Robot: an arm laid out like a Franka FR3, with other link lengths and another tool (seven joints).
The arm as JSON. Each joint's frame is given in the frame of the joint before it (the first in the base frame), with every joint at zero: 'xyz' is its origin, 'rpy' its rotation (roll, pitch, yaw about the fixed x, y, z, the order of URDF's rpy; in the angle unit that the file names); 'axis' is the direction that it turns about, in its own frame. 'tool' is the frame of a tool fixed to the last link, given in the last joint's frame.
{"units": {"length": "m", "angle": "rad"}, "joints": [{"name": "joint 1", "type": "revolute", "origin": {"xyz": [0.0, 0.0, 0.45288], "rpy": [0.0, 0.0, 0.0]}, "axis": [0.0, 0.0, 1.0]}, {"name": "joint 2", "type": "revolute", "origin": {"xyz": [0.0, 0.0, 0.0], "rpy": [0.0, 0.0, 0.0]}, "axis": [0.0, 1.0, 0.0]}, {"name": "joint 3", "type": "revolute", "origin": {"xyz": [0.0, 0.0, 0.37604], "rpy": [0.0, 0.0, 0.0]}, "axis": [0.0, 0.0, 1.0]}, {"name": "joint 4", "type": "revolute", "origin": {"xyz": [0.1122, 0.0, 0.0], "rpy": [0.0, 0.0, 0.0]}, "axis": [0.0, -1.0, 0.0]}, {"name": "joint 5", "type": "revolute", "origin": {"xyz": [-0.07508, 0.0, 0.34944], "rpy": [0.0, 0.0, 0.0]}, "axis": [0.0, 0.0, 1.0]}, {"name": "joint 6", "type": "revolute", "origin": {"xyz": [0.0, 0.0, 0.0], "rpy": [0.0, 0.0, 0.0]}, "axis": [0.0, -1.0, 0.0]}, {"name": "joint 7", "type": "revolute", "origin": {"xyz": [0.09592, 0.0, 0.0], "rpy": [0.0, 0.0, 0.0]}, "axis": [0.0, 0.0, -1.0]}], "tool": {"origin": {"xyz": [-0.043, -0.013, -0.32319], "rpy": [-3.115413, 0.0, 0.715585]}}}
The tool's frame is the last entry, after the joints.
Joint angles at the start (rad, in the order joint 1, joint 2, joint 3, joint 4, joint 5, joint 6, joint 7):
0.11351, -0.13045, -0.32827, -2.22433, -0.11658, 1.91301, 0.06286
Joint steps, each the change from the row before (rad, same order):
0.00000, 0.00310, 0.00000, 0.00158, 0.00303, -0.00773, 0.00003
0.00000, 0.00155, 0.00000, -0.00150, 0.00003, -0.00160, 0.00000
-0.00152, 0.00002, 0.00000, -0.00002, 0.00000, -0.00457, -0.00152
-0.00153, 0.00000, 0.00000, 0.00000, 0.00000, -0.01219, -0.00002
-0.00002, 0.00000, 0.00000, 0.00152, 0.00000, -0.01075, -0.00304
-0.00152, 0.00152, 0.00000, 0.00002, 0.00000, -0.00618, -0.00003
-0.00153, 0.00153, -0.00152, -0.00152, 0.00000, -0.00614, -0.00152
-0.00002, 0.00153, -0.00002, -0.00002, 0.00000, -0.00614, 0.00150
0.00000, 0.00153, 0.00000, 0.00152, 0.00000, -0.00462, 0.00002
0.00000, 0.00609, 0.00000, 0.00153, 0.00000, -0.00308, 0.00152
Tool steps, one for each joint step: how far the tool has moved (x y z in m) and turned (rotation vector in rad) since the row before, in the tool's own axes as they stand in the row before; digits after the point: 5 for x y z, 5 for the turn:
-0.00100, -0.00175, 0.00096, 0.00711, -0.00604, 0.00135
-0.00075, -0.00068, 0.00127, 0.00252, -0.00385, -0.00005
-0.00164, -0.00042, 0.00031, 0.00310, -0.00354, 0.00006
-0.00356, -0.00197, 0.00072, 0.00773, -0.00950, 0.00172
-0.00244, -0.00159, -0.00003, 0.00560, -0.00743, -0.00266
-0.00196, -0.00077, 0.00092, 0.00466, -0.00610, 0.00162
-0.00275, -0.00069, 0.00162, 0.00614, -0.00704, 0.00141
-0.00151, -0.00122, 0.00089, 0.00435, -0.00624, 0.00172
-0.00077, -0.00049, 0.00016, 0.00243, -0.00390, 0.00031
-0.00019, -0.00013, 0.00165, 0.00318, -0.00687, 0.00195

